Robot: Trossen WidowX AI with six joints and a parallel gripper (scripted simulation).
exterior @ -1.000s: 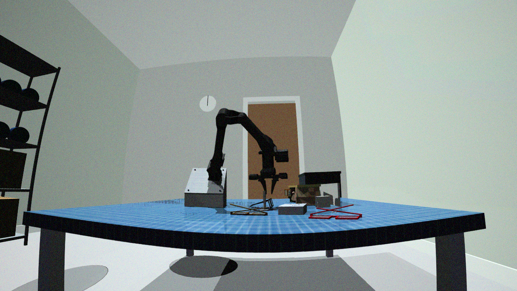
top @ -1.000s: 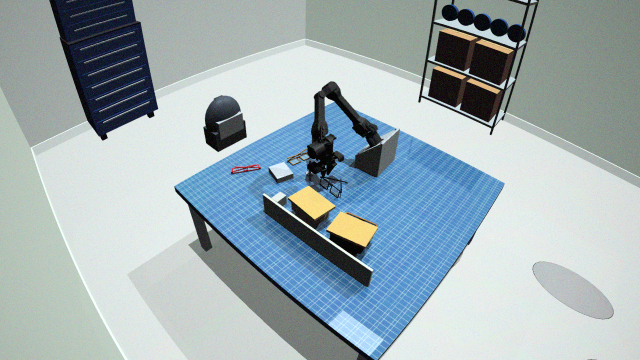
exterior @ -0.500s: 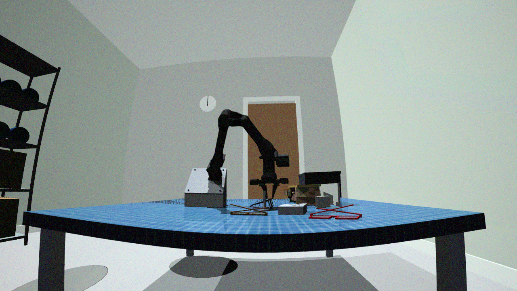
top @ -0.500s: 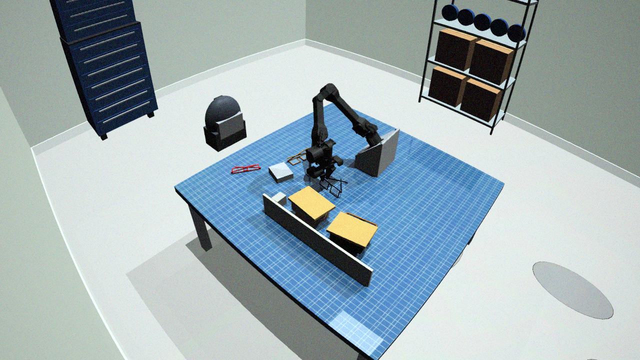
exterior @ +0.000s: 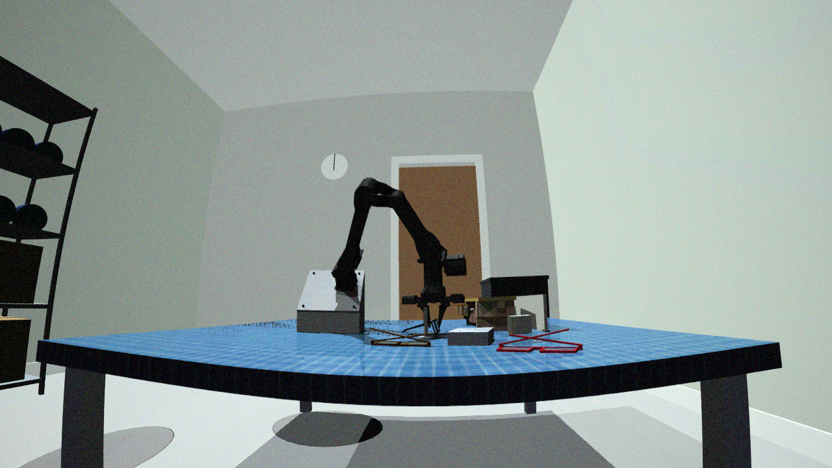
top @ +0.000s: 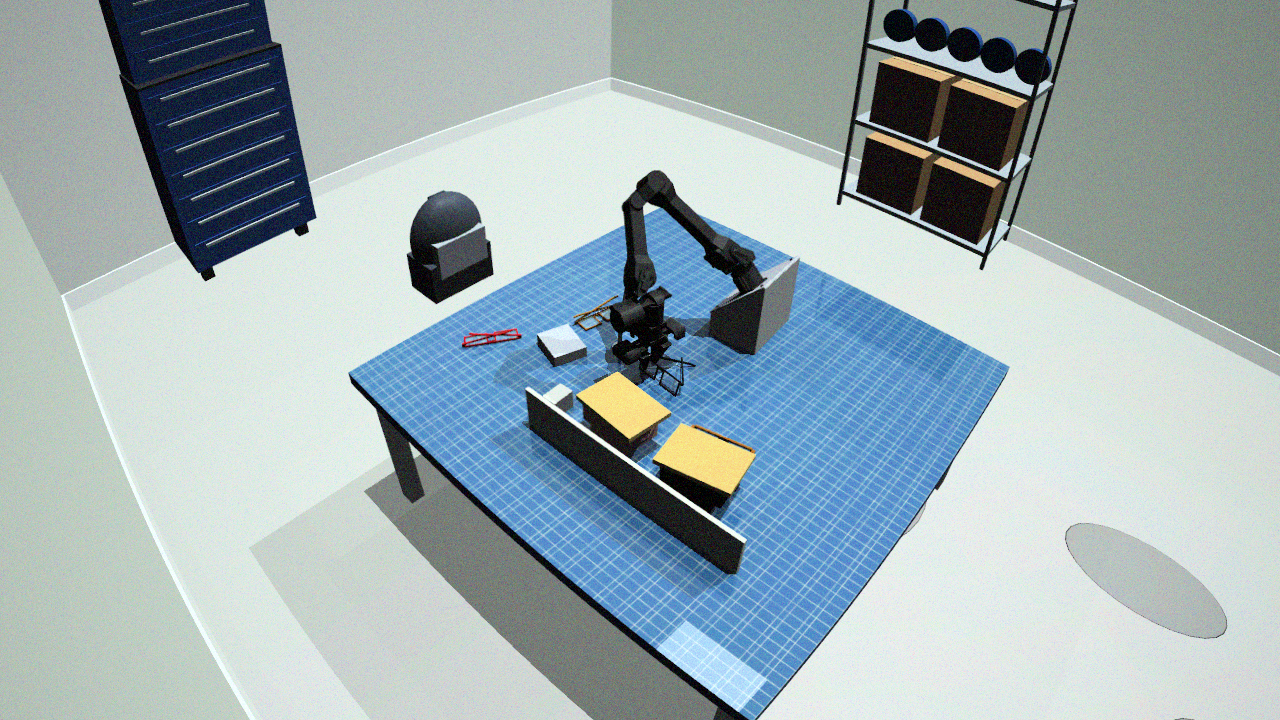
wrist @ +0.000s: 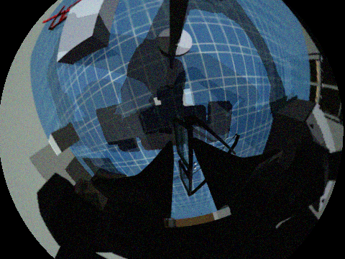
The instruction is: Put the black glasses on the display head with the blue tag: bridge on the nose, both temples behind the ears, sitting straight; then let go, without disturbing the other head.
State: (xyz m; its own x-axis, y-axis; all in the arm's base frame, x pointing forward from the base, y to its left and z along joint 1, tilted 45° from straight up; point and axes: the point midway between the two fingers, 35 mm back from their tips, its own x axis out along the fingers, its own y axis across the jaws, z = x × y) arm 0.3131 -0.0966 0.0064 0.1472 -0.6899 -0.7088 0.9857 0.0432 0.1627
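My gripper tip is now 40 mm past the black glasses and 40 mm to the right of it. The rest, counted from my gripper tip: skin-coloured head (180 mm ahead, 120 mm to the left, 40 mm above); then grey block (100 mm ahead, 220 mm to the right); then post (20 mm behind, 120 mm to the right, 10 mm above).
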